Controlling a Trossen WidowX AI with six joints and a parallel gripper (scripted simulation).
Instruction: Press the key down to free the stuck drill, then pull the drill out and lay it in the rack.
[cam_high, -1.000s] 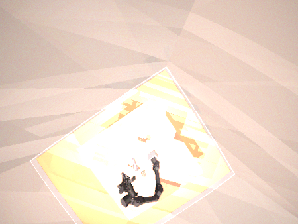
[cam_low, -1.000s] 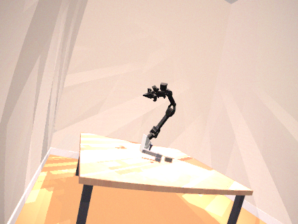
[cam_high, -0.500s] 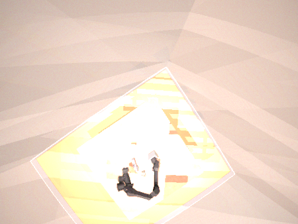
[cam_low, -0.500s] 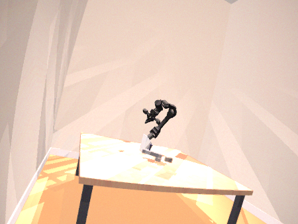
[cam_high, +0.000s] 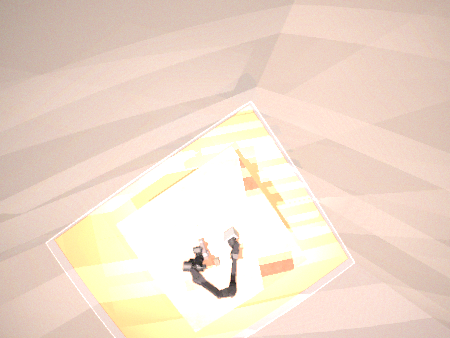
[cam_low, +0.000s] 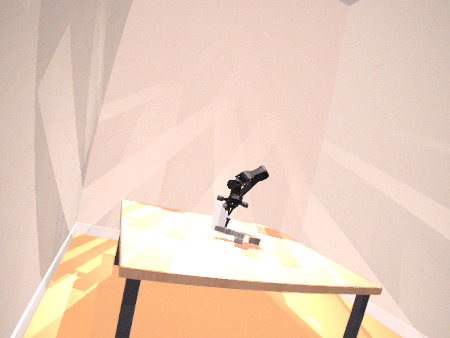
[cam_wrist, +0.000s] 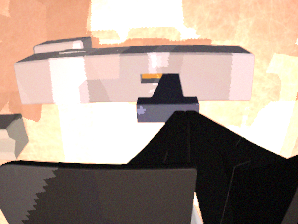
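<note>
Right now my gripper tip is 10 mm short of the drill, 50 mm to the right of it and 100 mm above it.
</note>
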